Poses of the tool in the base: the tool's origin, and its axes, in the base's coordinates. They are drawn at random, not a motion.
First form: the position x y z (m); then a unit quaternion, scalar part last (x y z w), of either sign.
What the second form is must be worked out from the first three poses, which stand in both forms.
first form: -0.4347 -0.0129 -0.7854 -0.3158 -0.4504 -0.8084 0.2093
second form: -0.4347 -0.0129 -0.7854 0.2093 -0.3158 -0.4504 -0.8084
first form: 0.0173 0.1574 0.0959 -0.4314 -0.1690 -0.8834 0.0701
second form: 0.0173 0.1574 0.0959 0.0701 -0.4314 -0.1690 -0.8834
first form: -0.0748 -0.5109 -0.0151 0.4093 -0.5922 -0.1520 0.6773
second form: -0.0748 -0.5109 -0.0151 0.6773 0.4093 -0.5922 -0.1520
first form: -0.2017 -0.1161 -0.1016 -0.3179 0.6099 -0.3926 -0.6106
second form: -0.2017 -0.1161 -0.1016 0.6106 0.3179 -0.6099 0.3926
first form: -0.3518 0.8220 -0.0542 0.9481 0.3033 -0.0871 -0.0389
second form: -0.3518 0.8220 -0.0542 0.0389 -0.9481 -0.3033 0.0871
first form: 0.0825 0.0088 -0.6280 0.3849 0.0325 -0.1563 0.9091
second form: 0.0825 0.0088 -0.6280 0.9091 0.3849 0.0325 -0.1563
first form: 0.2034 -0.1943 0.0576 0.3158 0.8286 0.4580 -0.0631
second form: 0.2034 -0.1943 0.0576 0.0631 -0.3158 -0.8286 -0.4580
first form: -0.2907 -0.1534 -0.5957 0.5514 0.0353 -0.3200 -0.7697
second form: -0.2907 -0.1534 -0.5957 0.7697 -0.5514 -0.0353 0.3200
